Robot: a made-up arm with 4 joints.
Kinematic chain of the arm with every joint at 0, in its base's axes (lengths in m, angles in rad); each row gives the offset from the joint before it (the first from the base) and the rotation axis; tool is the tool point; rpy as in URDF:
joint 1: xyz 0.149 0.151 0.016 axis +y
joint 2: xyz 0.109 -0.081 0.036 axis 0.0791 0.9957 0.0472
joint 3: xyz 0.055 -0.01 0 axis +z
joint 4: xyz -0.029 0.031 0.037 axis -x
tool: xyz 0.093 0.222 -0.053 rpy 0 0 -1.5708
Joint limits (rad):
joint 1: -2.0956..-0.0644
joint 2: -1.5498..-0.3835
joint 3: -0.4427..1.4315
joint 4: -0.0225..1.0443
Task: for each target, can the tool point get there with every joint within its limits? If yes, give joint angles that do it. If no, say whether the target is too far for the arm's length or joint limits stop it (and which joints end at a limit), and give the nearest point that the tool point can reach.
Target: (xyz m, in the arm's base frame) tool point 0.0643 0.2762 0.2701
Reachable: yes | joints -1.5258 -1.1860 0.0394 0.3351
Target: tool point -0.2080 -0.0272 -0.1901
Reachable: no: joint limits stop it (at a limit: joint 1, joint 2, joint 3, joint 4) | nearest point -0.1432 0.2659 0.0199 | short by 0.366 m
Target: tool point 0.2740 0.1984 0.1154
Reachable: yes | joints -1.5364 -0.7997 1.1622 0.3928
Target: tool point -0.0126 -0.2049 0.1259
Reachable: no: joint limits stop it (at a limit: joint 2, joint 3, joint 4) | nearest point -0.1418 0.1015 0.2137 | short by 0.344 m
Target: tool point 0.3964 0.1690 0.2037
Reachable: yes | joints -0.7521 -0.7128 0.1091 0.9586
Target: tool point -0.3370 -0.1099 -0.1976
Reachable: no: too far | nearest point -0.1605 0.1015 0.1829 | short by 0.470 m
